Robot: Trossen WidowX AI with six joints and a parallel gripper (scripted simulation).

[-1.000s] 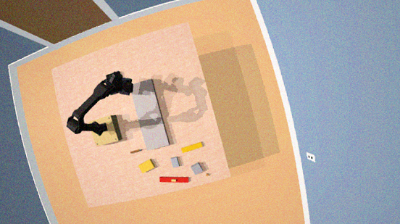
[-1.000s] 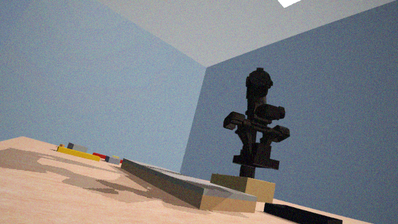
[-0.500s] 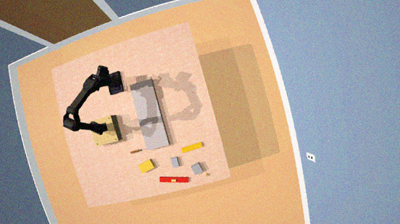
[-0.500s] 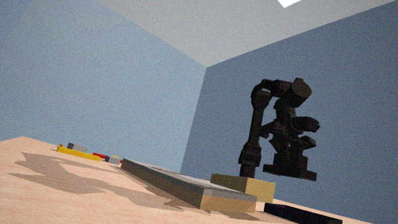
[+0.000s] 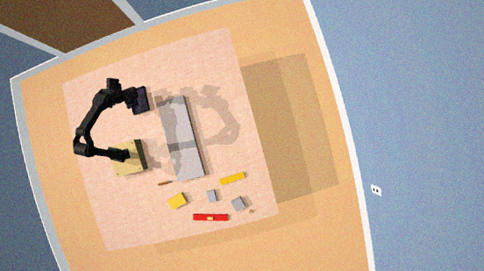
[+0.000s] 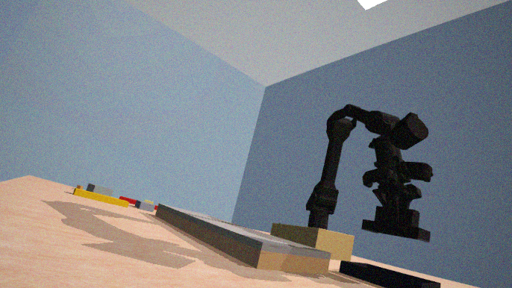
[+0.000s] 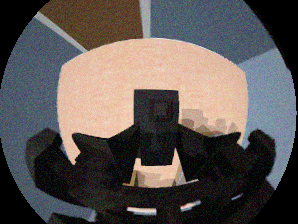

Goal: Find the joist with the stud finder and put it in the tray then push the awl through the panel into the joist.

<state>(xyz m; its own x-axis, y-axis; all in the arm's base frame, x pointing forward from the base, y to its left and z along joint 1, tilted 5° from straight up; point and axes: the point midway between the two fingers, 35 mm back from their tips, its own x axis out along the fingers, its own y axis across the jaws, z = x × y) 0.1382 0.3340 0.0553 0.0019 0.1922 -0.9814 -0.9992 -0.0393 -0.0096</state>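
Now: gripper tip 110 mm above the dark tray and 10 mm to the left of it. Also, from my gripper tip: green light: 30 mm above, 20 mm to the left; awl: 580 mm to the right, 120 mm below, 70 mm ahead; stud finder: 20 mm above, 10 mm to the left.
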